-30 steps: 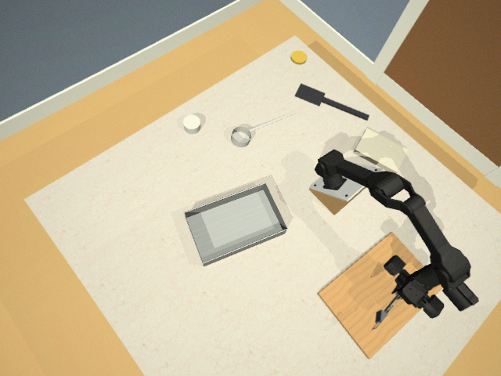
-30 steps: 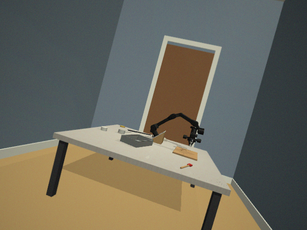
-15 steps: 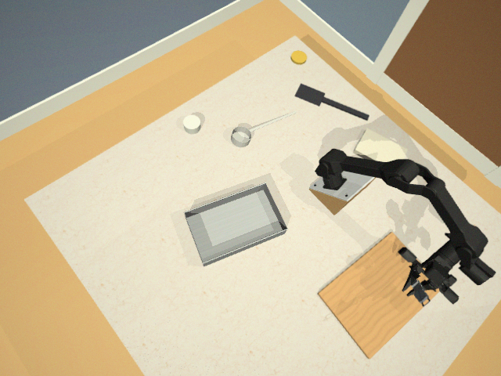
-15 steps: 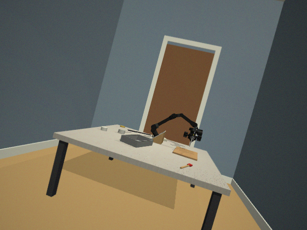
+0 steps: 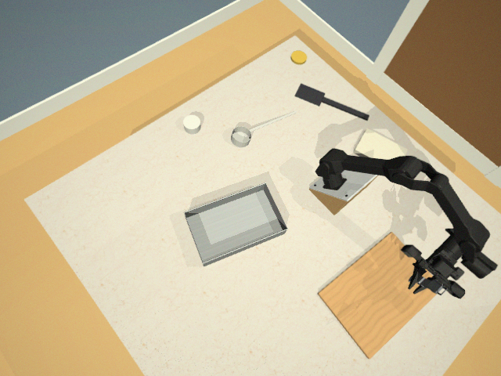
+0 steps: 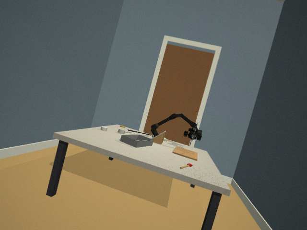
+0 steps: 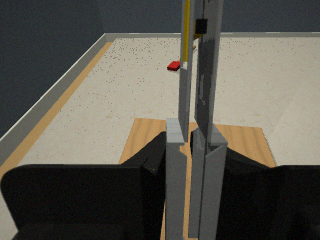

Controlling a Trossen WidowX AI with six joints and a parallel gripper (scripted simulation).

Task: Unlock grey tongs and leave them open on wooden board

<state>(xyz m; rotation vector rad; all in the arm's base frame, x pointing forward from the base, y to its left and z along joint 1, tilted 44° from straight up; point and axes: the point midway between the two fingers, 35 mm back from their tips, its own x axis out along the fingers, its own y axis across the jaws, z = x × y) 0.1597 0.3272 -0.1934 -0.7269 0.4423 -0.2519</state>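
My gripper tip is now 10 mm past the wooden board, 30 mm to the left of it and 160 mm above it. The rest, counted from my gripper tip: roasting tin (160 mm ahead, 530 mm to the right, 140 mm below); then cream block (460 mm behind, 320 mm to the right, 150 mm below); then lock piece (20 mm behind, 70 mm above).
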